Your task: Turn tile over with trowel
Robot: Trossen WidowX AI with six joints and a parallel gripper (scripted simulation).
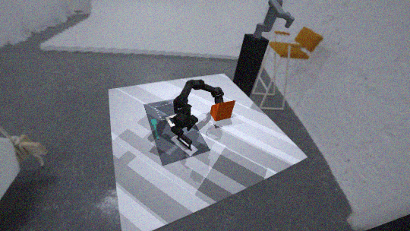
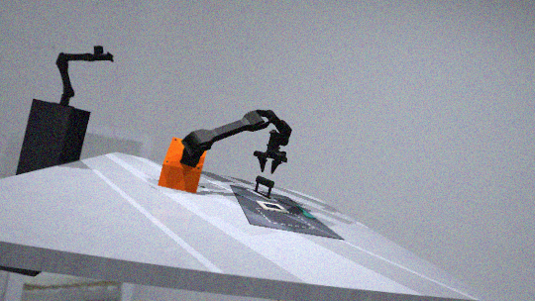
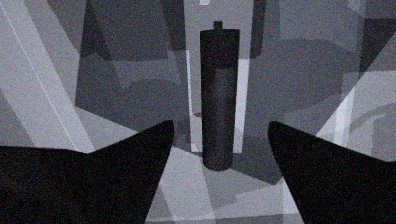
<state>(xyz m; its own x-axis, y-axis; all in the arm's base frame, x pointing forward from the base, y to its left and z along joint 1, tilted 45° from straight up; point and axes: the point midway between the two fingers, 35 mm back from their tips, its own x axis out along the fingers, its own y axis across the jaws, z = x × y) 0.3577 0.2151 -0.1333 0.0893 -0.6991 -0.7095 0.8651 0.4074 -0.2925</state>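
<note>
Now: gripper tip 4 cm short of the dark mat, 20 cm to the left of it and 14 cm above it. Round my gripper tip: teal trowel: 18 cm ahead, 21 cm to the right, 11 cm below; then tile: 2 cm ahead, 25 cm to the right, 11 cm below.
</note>
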